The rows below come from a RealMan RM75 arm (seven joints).
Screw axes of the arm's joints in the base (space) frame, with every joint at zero. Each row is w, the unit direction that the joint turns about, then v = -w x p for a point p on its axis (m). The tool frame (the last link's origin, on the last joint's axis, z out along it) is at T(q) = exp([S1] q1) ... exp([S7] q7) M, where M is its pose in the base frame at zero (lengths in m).
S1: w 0 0 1 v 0 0 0
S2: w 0 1 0 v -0.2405 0 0
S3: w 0 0 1 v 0 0 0
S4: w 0 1 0 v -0.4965 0 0
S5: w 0 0 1 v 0 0 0
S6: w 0 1 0 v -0.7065 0 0
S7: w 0 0 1 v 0 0 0
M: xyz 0 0 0.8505 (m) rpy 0 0 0 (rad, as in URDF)
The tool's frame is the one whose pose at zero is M.
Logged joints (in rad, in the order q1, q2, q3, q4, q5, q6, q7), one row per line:
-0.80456, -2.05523, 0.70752, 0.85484, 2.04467, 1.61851, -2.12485
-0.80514, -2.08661, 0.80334, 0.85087, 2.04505, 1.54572, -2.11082
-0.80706, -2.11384, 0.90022, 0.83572, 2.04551, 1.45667, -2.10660
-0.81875, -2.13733, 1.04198, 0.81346, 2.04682, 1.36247, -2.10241
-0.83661, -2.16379, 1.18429, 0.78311, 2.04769, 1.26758, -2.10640
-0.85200, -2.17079, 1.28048, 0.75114, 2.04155, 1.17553, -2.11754
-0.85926, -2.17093, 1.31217, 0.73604, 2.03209, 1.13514, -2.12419
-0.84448, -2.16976, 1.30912, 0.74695, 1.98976, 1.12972, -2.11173
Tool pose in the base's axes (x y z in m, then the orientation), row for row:
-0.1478, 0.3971, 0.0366, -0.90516, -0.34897, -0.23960, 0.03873
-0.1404, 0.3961, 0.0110, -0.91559, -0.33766, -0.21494, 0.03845
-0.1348, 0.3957, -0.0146, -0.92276, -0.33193, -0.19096, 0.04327
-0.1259, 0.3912, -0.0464, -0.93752, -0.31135, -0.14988, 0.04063
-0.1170, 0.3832, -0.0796, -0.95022, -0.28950, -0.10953, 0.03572
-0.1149, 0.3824, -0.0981, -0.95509, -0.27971, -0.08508, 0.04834
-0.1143, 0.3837, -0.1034, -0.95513, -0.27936, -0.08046, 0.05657
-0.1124, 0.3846, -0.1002, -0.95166, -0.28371, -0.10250, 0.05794
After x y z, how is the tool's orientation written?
As a quaternion, x y z w.
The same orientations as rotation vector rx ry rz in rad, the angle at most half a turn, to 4 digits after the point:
-2.7756, -1.0701, -0.7347
-2.8081, -1.0356, -0.6592
-2.8217, -1.0150, -0.5839
-2.8715, -0.9536, -0.4591
-2.9192, -0.8894, -0.3365
-2.9115, -0.8527, -0.2594
-2.8972, -0.8474, -0.2441
-2.8842, -0.8598, -0.3106

